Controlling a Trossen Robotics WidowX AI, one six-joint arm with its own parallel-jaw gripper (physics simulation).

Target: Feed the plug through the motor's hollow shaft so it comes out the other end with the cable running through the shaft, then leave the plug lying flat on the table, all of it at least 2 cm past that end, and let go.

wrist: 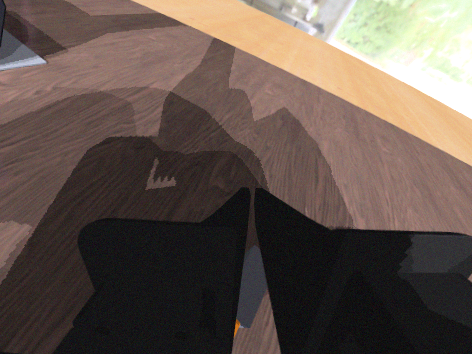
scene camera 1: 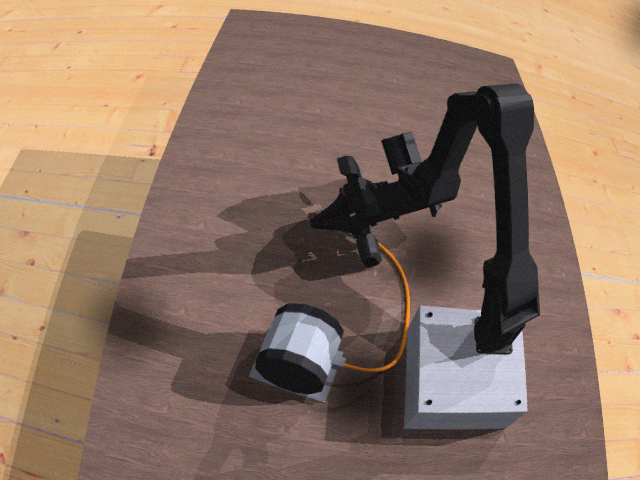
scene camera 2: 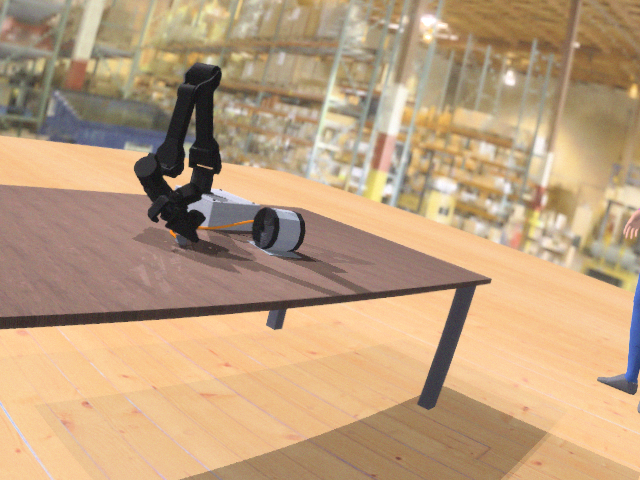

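Seen in the pictures: gripper, between the fingertips: (wrist: 251, 195) (scene camera 1: 311, 224) (scene camera 2: 196, 241); arm's base, origin of its link: (scene camera 1: 493, 336).
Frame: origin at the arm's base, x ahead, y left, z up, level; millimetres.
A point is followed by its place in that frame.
Observation:
The motor (scene camera 1: 303, 336) @[x 295, y 43, z 24 mm] (scene camera 2: 289, 230) @[x 344, y 26, z -13 mm], a light-grey drum with black ends, stands on a thin plate. The orange cable (scene camera 1: 407, 299) @[x 127, y -101, z -72 mm] (scene camera 2: 227, 226) @[x 143, y 8, z -63 mm] (wrist: 237, 328) @[x 238, y -235, z -68 mm] curves from its side fitting to beneath the gripper. The plug (scene camera 2: 181, 240) @[x 268, y -243, z -68 mm] (wrist: 251, 290) @[x 252, y -236, z -64 mm], a small grey block, appears to lie on the table under the fingers. It is partly visible through their gap in the wrist view and hidden in scene camera 1's view. My gripper (scene camera 1: 312, 223) @[x 297, y -221, z -61 mm] (scene camera 2: 194, 240) @[x 297, y -221, z -61 mm] (wrist: 251, 195) @[x 297, y -221, z -61 mm] is shut, its tips almost together and pointing down at a slant, with the plug apparently not between them.
The arm's light-grey base box (scene camera 1: 465, 382) @[x 52, y 84, z 0 mm] (scene camera 2: 227, 210) @[x 126, y 11, z -23 mm] stands on the brown table (scene camera 1: 310, 62) @[x 343, y -755, z -77 mm] (scene camera 2: 103, 284) @[x 500, y -583, z -77 mm], right of the motor in scene camera 1's view. The motor's plate (wrist: 22, 54) @[x 338, y -2, z -75 mm] shows at the wrist view's upper left. A table edge runs beyond the fingers.

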